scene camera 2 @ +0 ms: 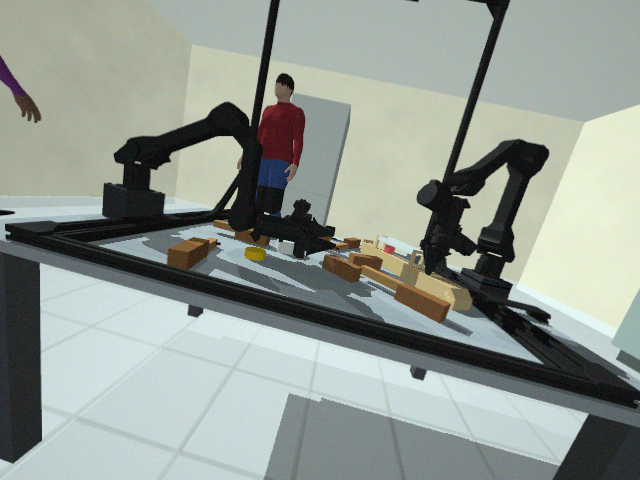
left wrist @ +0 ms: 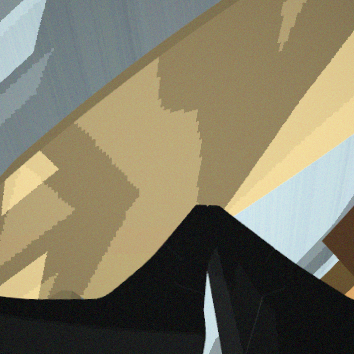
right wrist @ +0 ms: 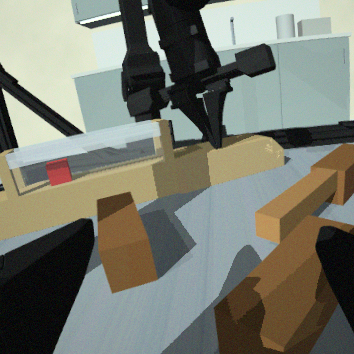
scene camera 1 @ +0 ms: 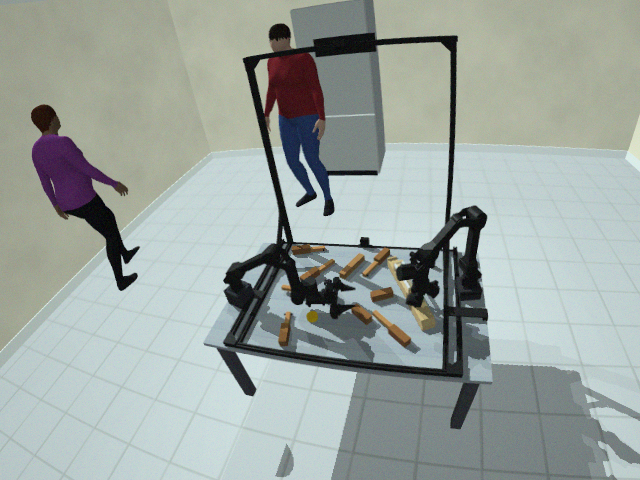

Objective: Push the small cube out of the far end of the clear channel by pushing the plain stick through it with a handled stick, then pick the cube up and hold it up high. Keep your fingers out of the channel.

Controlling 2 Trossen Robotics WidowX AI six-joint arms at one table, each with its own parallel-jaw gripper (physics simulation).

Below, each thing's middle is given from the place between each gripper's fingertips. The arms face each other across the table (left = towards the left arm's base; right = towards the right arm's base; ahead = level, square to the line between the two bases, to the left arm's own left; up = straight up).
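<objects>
Counting from my right hand, the clear channel (right wrist: 52, 163) is 23 cm to the left of it, 12 cm behind it and 1 cm below it, while the tan wooden base (scene camera 2: 459, 297) is 24 cm to the left of that hand, 8 cm behind it and 3 cm below it.
From my left hand, it's the base that sits 1 cm to the right of it and 12 cm behind it, and the channel is 3 cm to the right of that hand, 16 cm behind it and 2 cm above it.
</objects>
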